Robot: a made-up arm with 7 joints.
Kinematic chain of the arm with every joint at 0, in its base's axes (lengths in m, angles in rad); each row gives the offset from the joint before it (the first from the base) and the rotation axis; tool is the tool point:
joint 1: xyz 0 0 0.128 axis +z
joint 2: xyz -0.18 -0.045 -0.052 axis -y
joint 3: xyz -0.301 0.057 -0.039 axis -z
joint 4: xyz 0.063 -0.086 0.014 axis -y
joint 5: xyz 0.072 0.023 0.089 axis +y
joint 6: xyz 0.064 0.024 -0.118 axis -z
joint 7: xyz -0.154 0.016 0 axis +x
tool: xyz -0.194 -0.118 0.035
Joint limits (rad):
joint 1: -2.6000..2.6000
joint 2: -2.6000..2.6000
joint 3: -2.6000..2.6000
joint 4: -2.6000..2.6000
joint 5: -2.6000..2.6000
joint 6: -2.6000..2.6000
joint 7: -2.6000..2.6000
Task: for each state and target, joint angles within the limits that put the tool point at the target. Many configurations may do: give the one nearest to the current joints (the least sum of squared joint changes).
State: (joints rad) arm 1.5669 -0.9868 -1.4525 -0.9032 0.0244 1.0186 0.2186
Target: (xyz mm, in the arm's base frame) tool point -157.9 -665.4 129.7
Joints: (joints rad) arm 1.2996 -0.2083 -1.4071 -0.6953 -0.3581 0.9911 0.3649
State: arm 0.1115 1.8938 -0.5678 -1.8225 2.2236 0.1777 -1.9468
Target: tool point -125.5 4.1 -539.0
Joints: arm 0.3924 1.1744 -1.4103 -2.5926 2.6000 0.6048 -2.0766
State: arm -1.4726 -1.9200 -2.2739 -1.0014 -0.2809 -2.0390 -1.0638
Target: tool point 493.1 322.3 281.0
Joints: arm -1.5817 -1.7600 -2.0843 -1.0024 -0.3029 -2.0340 -1.0641
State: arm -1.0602 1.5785 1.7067 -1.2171 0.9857 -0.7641 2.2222
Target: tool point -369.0 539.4 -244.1
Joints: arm -1.1183 1.1449 1.6692 -1.1560 0.9957 -0.5692 2.2698
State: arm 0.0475 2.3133 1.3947 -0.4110 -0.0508 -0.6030 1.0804
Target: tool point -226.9 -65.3 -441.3
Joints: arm 0.3853 1.8294 1.1708 -0.8793 0.4311 -0.1453 1.0032
